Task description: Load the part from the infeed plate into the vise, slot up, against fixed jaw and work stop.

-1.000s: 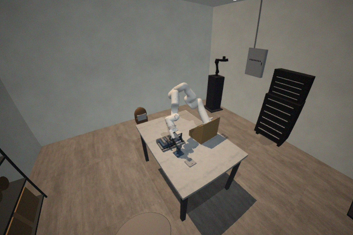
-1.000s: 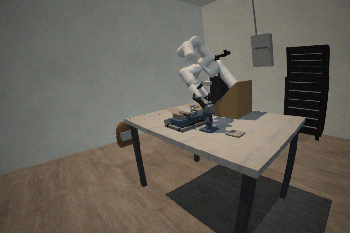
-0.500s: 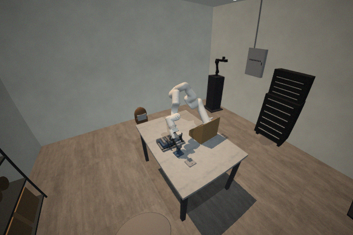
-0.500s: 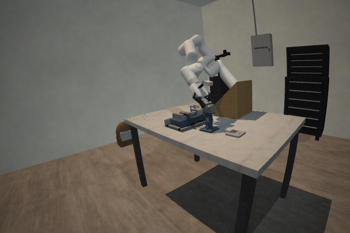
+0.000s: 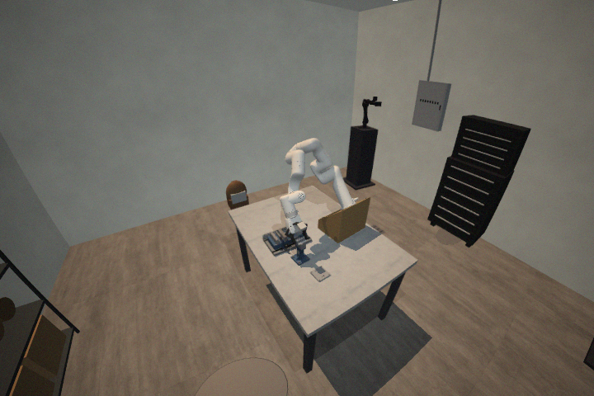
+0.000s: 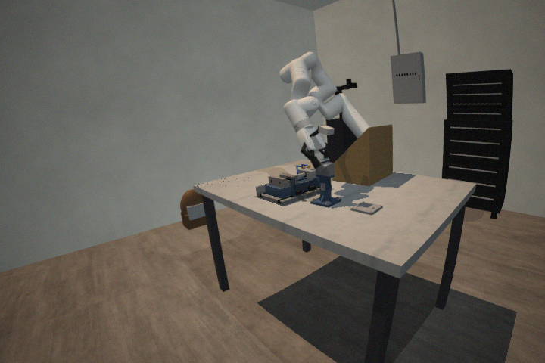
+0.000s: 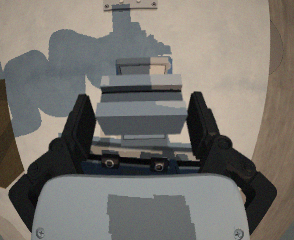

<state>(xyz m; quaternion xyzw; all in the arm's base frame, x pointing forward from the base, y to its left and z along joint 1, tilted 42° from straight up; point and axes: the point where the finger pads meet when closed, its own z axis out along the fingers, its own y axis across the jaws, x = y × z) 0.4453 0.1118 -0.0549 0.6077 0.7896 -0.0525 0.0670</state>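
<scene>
The part is 1 cm to the left of my hand. Also, from my hand: moving jaw 18 cm to the right, 9 cm below, 5 cm ahead; air cylinder rod 19 cm to the right, 8 cm below, 1 cm behind; work stop 13 cm to the right, 8 cm ahead, 7 cm below.
</scene>
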